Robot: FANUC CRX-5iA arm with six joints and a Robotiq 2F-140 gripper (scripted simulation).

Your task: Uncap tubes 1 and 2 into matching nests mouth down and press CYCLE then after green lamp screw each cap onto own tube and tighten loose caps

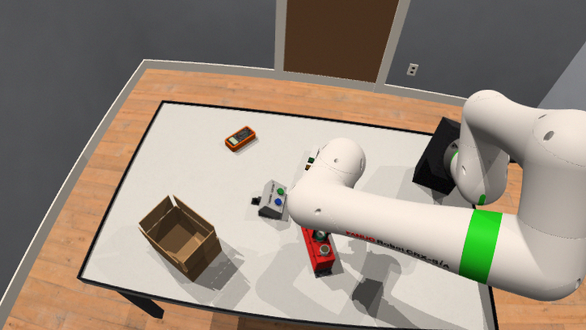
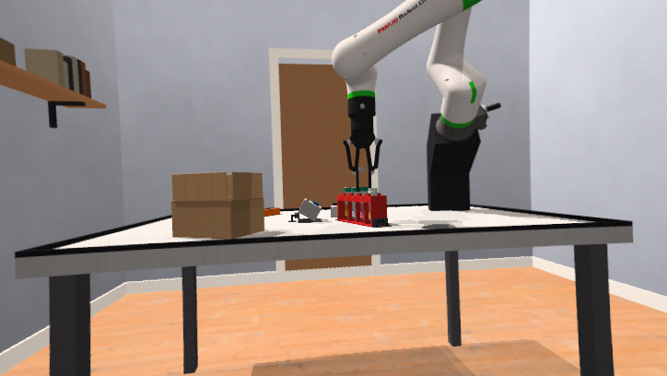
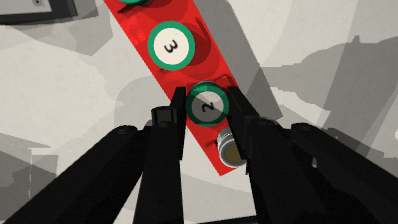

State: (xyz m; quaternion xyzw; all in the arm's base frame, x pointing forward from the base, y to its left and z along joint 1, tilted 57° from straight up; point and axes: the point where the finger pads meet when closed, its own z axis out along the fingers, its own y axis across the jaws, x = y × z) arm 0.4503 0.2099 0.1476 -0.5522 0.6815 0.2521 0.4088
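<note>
Now: the cap 2 30 mm below my hand. Also, from my hand: blue key (170 mm ahead, 120 mm to the right, 80 mm below); then cap 3 (20 mm ahead, 50 mm to the right, 30 mm below); then cap 4 (50 mm ahead, 90 mm to the right, 30 mm below).
</note>
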